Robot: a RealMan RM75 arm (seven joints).
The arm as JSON. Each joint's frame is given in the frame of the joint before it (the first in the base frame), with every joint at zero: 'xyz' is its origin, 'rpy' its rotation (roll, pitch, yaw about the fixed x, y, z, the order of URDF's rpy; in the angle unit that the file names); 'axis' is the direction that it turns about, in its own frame. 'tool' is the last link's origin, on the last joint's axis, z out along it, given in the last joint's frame.
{
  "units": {
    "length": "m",
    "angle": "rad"
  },
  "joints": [
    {
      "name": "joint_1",
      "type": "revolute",
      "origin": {
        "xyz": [
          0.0,
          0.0,
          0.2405
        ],
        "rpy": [
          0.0,
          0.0,
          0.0
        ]
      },
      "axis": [
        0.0,
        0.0,
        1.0
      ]
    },
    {
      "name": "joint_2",
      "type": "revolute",
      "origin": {
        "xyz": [
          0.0,
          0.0,
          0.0
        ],
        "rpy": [
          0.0,
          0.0,
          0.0
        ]
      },
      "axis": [
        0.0,
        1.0,
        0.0
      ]
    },
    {
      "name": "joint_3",
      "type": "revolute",
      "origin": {
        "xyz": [
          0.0,
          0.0,
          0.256
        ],
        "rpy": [
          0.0,
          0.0,
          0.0
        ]
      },
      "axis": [
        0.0,
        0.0,
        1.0
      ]
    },
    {
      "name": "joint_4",
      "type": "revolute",
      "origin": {
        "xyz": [
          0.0,
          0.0,
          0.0
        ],
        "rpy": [
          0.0,
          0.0,
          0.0
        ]
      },
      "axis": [
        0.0,
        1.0,
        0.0
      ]
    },
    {
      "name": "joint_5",
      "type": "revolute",
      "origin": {
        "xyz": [
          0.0,
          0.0,
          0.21
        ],
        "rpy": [
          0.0,
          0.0,
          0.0
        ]
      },
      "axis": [
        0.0,
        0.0,
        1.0
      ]
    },
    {
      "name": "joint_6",
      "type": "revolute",
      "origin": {
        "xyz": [
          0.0,
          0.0,
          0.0
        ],
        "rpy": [
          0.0,
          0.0,
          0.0
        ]
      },
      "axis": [
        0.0,
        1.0,
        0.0
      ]
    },
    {
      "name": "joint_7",
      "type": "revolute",
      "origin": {
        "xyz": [
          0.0,
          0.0,
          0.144
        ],
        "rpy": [
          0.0,
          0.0,
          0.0
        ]
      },
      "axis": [
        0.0,
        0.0,
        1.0
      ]
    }
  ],
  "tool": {
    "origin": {
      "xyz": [
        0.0,
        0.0,
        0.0
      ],
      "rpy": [
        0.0,
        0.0,
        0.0
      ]
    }
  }
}
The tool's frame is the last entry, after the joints.
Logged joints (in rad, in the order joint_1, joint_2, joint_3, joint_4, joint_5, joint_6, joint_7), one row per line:
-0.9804, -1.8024, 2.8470, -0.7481, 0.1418, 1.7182, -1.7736
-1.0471, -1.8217, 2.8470, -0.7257, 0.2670, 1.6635, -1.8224
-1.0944, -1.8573, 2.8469, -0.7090, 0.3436, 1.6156, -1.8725
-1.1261, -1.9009, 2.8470, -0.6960, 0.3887, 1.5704, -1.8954
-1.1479, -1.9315, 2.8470, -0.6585, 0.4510, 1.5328, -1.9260
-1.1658, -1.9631, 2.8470, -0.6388, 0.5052, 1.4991, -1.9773
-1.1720, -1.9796, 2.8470, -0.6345, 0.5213, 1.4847, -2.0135
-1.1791, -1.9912, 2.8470, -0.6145, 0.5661, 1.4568, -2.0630
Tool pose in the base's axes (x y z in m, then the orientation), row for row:
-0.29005, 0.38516, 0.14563, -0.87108, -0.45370, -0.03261, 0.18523
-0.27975, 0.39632, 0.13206, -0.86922, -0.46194, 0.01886, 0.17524
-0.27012, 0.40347, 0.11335, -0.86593, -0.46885, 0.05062, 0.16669
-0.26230, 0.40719, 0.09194, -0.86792, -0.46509, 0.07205, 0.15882
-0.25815, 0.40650, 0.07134, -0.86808, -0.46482, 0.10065, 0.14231
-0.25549, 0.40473, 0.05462, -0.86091, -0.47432, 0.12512, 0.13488
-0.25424, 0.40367, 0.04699, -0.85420, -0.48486, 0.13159, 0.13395
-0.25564, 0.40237, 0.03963, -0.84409, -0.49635, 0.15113, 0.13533
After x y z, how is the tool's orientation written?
As a quaternion, x y z w.
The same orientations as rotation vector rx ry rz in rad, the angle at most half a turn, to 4 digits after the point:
-2.4545, -1.2784, -0.0919
-2.4626, -1.3087, 0.0534
-2.4648, -1.3346, 0.1441
-2.4813, -1.3296, 0.2060
-2.5047, -1.3412, 0.2904
-2.4945, -1.3743, 0.3625
-2.4763, -1.4056, 0.3815
-2.4451, -1.4378, 0.4378

